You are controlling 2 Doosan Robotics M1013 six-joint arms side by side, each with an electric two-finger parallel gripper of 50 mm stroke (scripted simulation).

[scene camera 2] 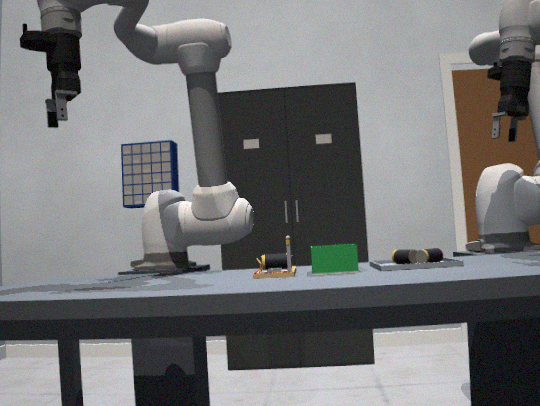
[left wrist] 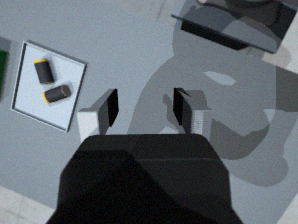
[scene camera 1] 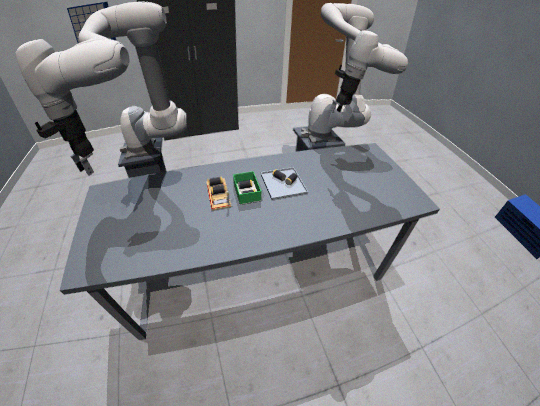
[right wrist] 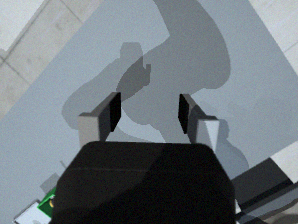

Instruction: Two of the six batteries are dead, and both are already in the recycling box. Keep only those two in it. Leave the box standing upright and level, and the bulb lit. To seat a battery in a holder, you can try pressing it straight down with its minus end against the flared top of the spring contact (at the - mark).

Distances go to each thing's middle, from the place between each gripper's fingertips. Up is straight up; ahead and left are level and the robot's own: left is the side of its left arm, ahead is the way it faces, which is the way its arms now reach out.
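Shallow tray (scene camera 1: 277, 188): a fair way ahead of my left hand (scene camera 2: 503, 139), far to the right of it, far below it. Green recycling box (scene camera 2: 327, 259), from the same hand: a good way ahead, far to the right, far below.
My right gripper (scene camera 2: 57, 123): a fair way past the green recycling box, far to the right of it, far above it. Shallow tray, from my right hand: far behind, far to the left, far below.
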